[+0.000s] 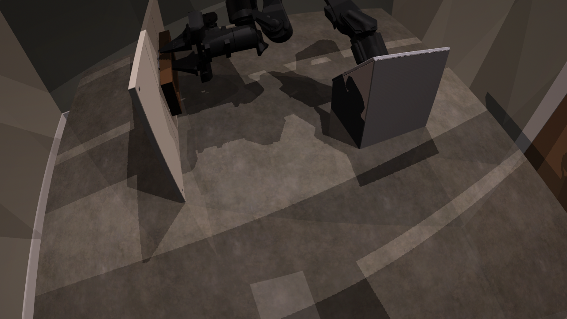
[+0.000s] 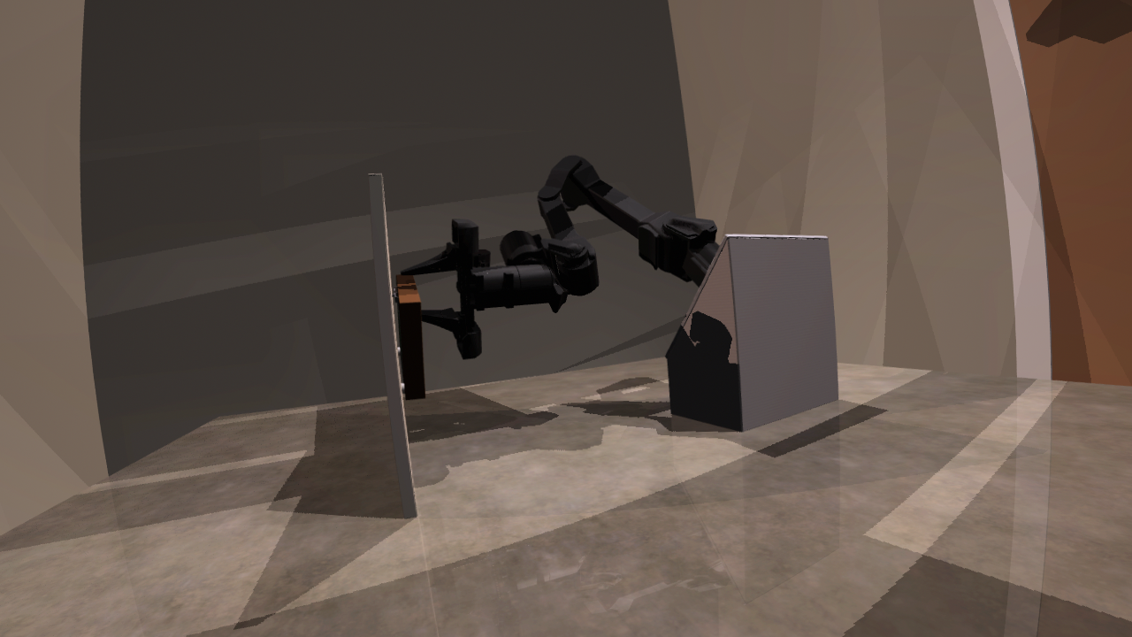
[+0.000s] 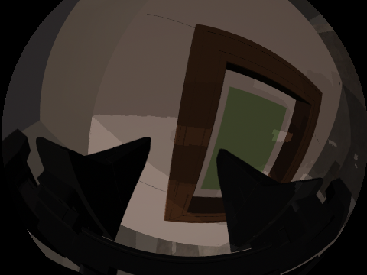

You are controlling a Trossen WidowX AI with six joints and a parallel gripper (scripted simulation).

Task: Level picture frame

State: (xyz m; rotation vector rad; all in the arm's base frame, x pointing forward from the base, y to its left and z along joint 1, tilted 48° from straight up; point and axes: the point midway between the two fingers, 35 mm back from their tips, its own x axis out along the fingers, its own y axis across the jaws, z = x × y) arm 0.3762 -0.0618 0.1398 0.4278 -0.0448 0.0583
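Now: gripper tip 2 cm to the left of the brown wooden picture frame and 5 cm above it. From my gripper tip the other things lie so: wall panel 1 cm ahead, 1 cm to the right, 6 cm below.
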